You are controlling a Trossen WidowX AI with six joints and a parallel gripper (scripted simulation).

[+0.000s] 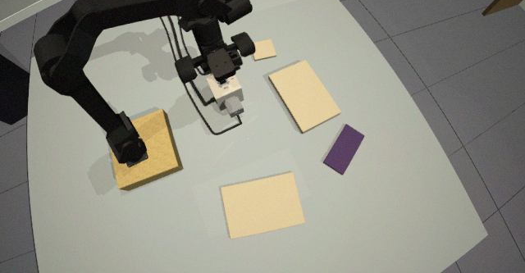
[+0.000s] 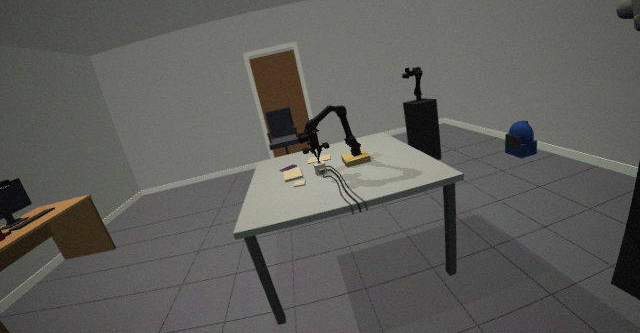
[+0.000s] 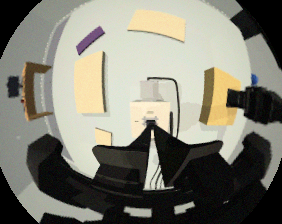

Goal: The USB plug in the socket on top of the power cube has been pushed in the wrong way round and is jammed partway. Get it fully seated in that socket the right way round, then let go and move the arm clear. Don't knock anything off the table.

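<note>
My gripper tip is now 20 mm above the dark usb plug. Also, from my gripper tip: purple block (310 mm to the right, 220 mm ahead, 100 mm below); then tan square (170 mm ahead, 100 mm to the left, 100 mm below).
</note>
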